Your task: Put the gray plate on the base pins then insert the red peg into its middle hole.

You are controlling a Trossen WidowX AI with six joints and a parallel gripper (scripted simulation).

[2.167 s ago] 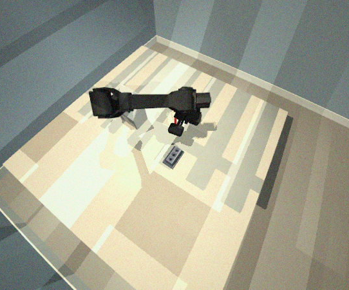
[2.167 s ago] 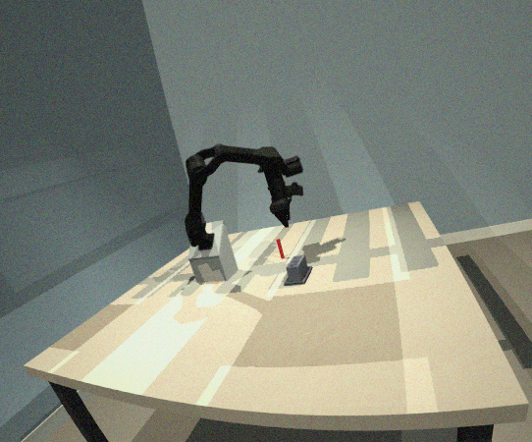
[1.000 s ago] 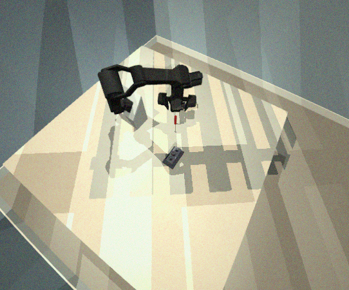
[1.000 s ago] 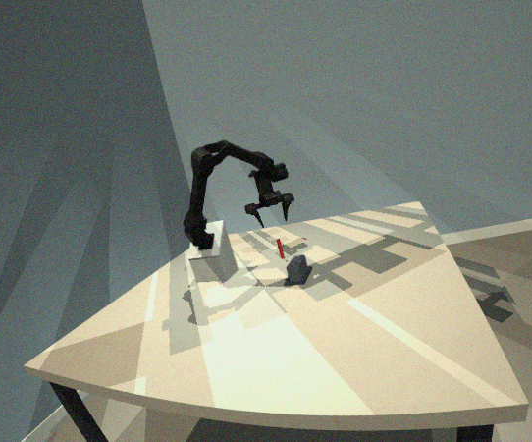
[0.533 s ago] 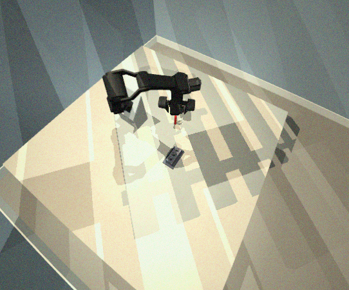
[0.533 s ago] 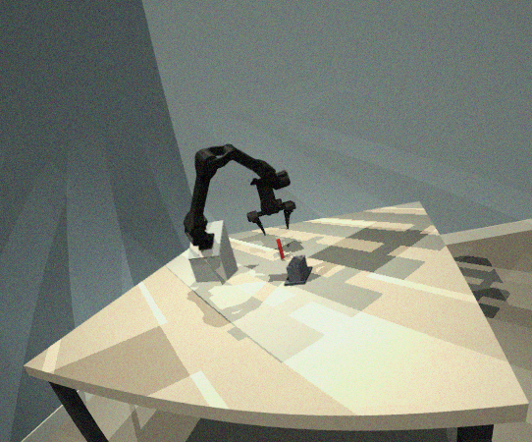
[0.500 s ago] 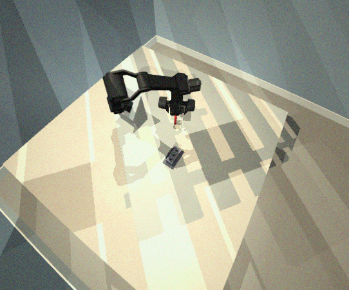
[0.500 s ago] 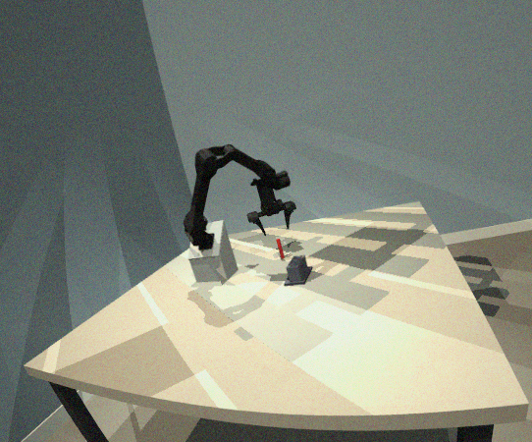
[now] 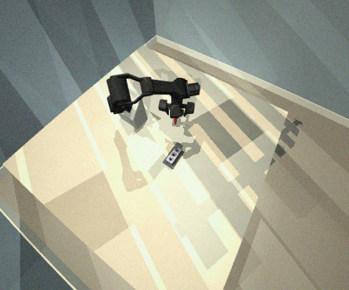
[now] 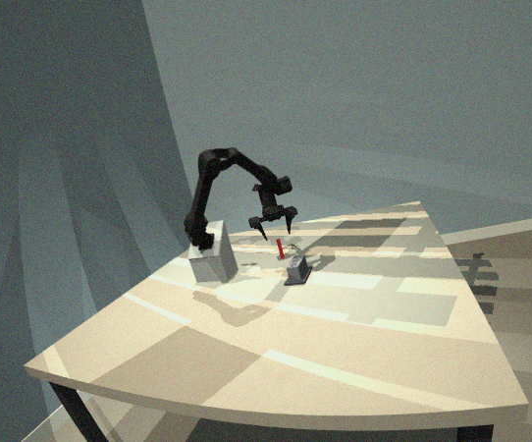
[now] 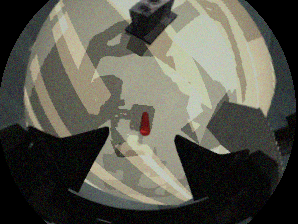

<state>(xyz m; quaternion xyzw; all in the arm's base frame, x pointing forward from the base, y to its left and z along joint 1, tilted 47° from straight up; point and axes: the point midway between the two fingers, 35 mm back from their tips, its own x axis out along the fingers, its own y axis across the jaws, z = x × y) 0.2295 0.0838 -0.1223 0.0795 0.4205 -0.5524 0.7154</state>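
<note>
Right now my gripper tip is 5 cm above the red peg. The rest, counted from my gripper tip: dark base: 19 cm to the right, 13 cm ahead, 8 cm below; then gray plate: 19 cm to the right, 13 cm ahead, 4 cm below.
</note>
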